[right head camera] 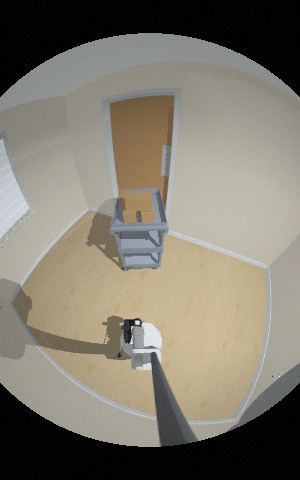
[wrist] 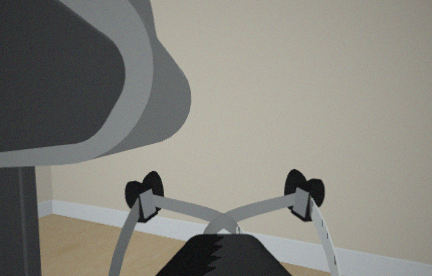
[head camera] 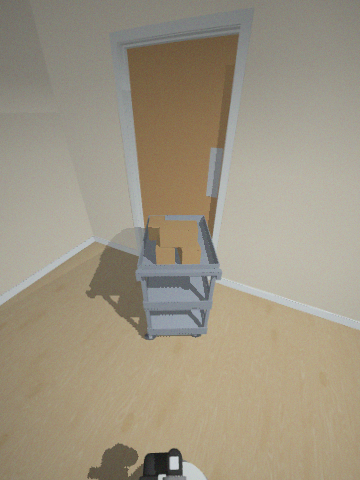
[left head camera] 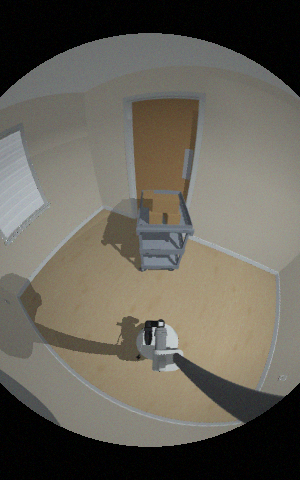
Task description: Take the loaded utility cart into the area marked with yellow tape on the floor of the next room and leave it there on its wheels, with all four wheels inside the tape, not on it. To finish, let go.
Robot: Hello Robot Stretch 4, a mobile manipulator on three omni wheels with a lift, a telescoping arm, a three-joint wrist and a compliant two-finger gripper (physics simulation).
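Places are measured from the robot's base along level axes (x back, y right, z up), in millimetres.
Pixels of known places: gripper, fingertip midpoint: (right head camera: 127,358) (wrist: 223,186) (left head camera: 147,359).
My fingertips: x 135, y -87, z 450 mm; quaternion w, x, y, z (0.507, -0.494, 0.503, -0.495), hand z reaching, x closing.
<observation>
Ahead of a thing's pixels: the offset from my fingertips to its top centre. "spot": to the spot under its first point.
The grey three-shelf utility cart @(spot: dy +114, dx -935, dz +380 mm) (head camera: 178,273) (left head camera: 165,230) (right head camera: 140,228) stands upright, its near end facing me, close in front of a doorway. Several brown boxes @(dy +119, dx -1147, dz +552 mm) (head camera: 178,233) (left head camera: 165,203) (right head camera: 137,201) lie on its top shelf. My gripper (wrist: 223,186) is open in the wrist view, fingers wide apart with nothing between them. It is folded back beside my own body, away from the cart, and faces a wall. Its fingertips are mostly hidden in the head views. The yellow tape does not show.
The white door frame (head camera: 131,150) (left head camera: 129,150) (right head camera: 108,145) surrounds a brown surface behind the cart. Walls with white baseboards (head camera: 290,302) run to both sides. A window (left head camera: 17,185) (right head camera: 11,192) is at the left. My body fills the upper left of the wrist view.
</observation>
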